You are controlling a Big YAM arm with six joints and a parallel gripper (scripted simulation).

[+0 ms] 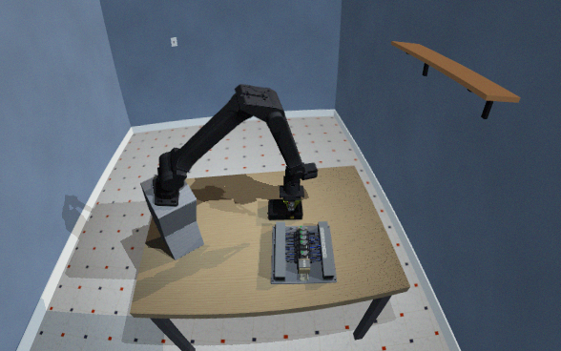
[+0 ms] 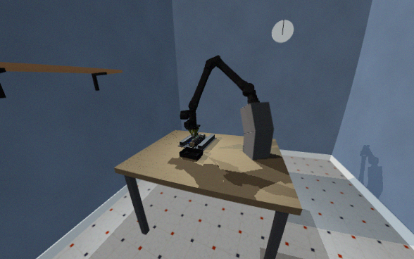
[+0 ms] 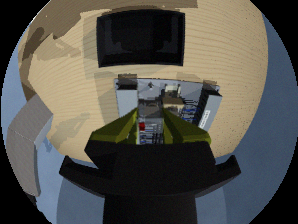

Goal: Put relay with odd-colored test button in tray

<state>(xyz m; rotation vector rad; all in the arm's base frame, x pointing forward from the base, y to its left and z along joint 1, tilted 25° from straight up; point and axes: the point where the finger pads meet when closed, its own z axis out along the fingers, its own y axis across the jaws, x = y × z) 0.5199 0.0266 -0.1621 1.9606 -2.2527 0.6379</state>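
The black tray is 120 mm below my hand and 100 mm to the left of it. Round my hand: relay right at my hand.
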